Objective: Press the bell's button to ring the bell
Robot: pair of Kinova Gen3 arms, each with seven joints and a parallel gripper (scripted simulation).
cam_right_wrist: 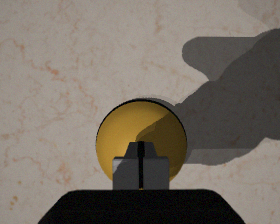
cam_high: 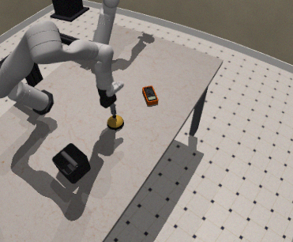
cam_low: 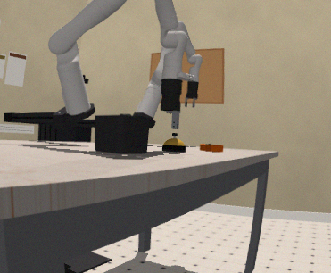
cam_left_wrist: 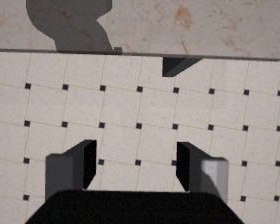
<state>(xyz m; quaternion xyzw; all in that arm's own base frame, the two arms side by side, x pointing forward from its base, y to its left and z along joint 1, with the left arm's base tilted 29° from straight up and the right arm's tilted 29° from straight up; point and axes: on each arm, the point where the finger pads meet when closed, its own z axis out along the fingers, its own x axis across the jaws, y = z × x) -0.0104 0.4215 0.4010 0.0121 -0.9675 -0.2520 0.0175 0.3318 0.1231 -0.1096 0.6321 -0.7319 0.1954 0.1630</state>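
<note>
Right now the black button is 40 mm below my right hand. Round my right hand: bell 60 mm below.
</note>
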